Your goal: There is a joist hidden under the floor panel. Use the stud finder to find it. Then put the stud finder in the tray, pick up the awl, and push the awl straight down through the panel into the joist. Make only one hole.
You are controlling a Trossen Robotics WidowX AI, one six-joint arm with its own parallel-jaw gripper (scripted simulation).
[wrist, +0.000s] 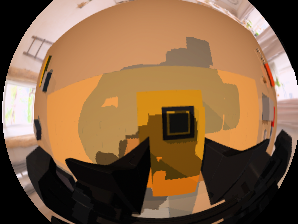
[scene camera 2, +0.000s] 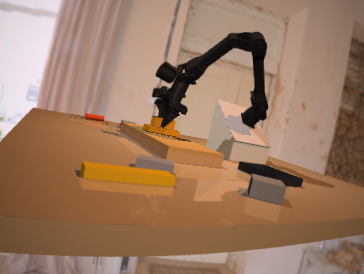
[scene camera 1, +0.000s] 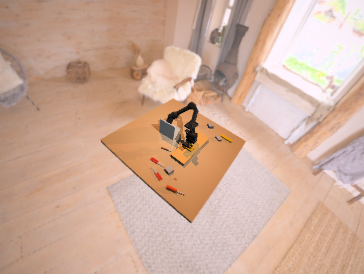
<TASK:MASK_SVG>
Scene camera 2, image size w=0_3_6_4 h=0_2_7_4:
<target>gripper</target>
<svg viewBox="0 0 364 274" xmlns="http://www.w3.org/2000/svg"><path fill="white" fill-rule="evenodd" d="M179 87L172 86L167 88L162 86L160 89L153 89L152 97L158 97L154 101L159 110L158 117L163 118L162 128L180 116L179 112L186 115L188 111L187 107L180 103L186 95L185 91Z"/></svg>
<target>yellow bar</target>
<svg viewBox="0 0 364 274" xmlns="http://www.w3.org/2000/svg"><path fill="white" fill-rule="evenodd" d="M81 164L83 178L174 187L176 177L168 171L139 169L82 161Z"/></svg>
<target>grey block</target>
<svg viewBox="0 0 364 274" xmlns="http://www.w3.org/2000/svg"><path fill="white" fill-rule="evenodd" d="M251 174L248 197L282 205L287 186L281 180Z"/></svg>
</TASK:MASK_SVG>
